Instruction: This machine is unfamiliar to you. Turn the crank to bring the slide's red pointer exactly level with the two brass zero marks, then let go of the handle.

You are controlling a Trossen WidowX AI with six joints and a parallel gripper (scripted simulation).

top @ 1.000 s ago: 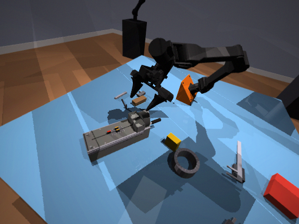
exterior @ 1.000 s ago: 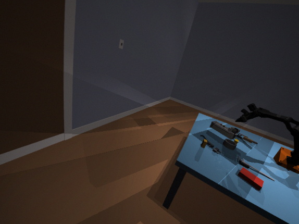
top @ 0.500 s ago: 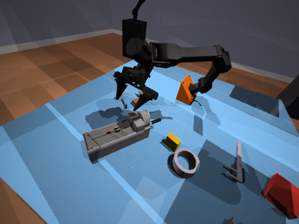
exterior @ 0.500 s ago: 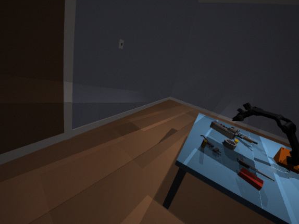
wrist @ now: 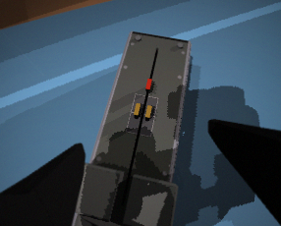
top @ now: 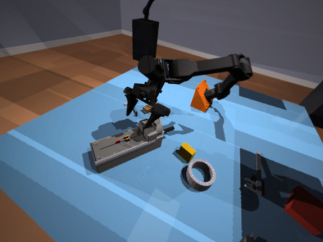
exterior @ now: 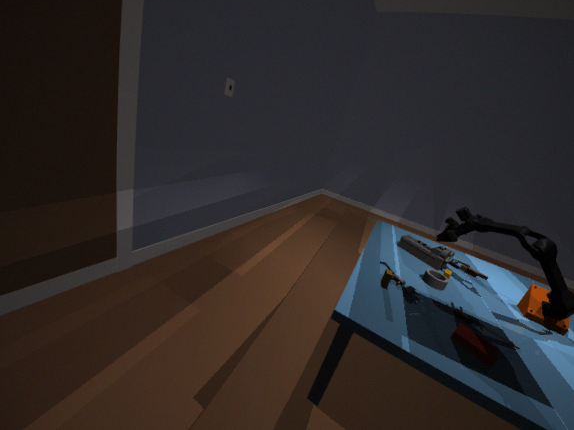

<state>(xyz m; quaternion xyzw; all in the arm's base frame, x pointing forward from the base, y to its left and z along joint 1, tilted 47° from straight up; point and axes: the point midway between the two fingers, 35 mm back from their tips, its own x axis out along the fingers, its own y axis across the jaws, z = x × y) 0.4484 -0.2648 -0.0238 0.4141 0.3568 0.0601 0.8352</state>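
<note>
Right now the dark crank handle is 110 mm to the left of my gripper tip, 100 mm behind it and 80 mm below it. Also, from my gripper tip: yellow block 210 mm to the left, 120 mm below, 60 mm behind; then red pointer 70 mm ahead, 60 mm below, 30 mm to the right; then brown block 250 mm behind, 130 mm below, 60 mm to the right.
</note>
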